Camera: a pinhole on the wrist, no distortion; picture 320 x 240 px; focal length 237.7 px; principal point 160.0 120.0 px. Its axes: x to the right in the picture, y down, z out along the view. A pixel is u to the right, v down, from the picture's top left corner.
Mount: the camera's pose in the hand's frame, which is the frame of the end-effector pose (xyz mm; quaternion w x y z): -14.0 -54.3 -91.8 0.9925 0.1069 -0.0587 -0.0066
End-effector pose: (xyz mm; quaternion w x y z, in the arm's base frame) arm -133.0 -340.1 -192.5 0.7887 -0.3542 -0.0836 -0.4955
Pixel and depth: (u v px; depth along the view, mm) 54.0 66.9 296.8
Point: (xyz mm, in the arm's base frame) -335.8 -148.8 -72.1
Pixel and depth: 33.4 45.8 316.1
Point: -382.2 -125.3 -68.3
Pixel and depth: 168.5 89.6 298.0
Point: -240.5 -230.0 2.5
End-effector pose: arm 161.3 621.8 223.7 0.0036 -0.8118 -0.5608 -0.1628
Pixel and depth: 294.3 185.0 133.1
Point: 145.1 691.0 176.3
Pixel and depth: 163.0 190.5 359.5
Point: 193.8 637.2 -60.2
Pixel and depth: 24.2 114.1 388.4
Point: 11.4 467.6 -120.0
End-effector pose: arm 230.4 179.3 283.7 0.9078 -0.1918 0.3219 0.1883
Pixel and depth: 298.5 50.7 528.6
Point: 764.1 150.7 511.4
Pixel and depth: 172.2 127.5 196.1
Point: 304.4 143.8 394.5
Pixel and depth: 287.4 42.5 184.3
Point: 391.1 100.9 339.4
